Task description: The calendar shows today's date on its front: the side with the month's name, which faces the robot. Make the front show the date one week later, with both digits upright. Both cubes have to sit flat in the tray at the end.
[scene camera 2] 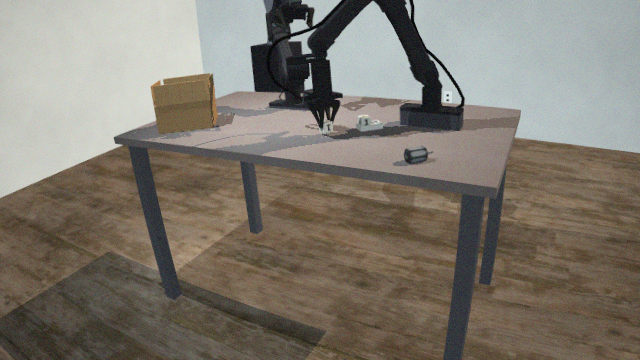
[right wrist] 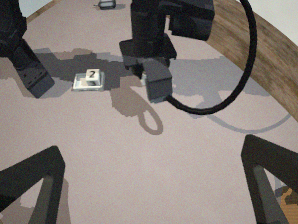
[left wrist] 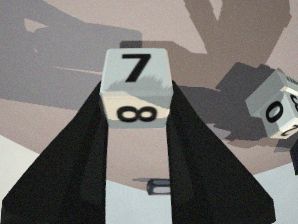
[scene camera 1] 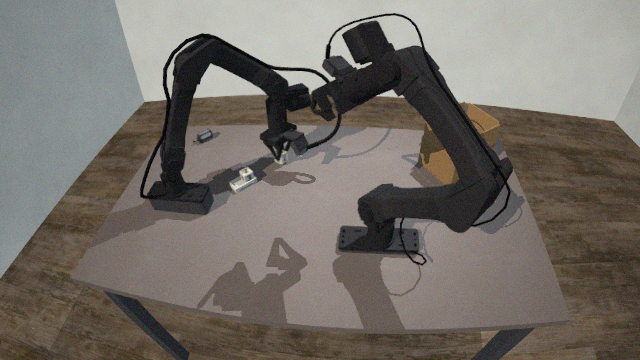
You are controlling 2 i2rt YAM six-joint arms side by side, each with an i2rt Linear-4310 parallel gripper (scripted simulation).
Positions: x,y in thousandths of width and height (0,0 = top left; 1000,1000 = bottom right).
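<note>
There's a white cube (left wrist: 458,404), and I can see a cardboard box (scene camera 2: 291,296), (scene camera 1: 677,435) too, though in the left wrist view the box is out of frame. You'd find my left gripper (scene camera 1: 440,435), (scene camera 2: 509,354), (right wrist: 492,337), (left wrist: 461,391) in the scene as well, and then there's my right gripper (scene camera 1: 513,282), (right wrist: 505,685).
</note>
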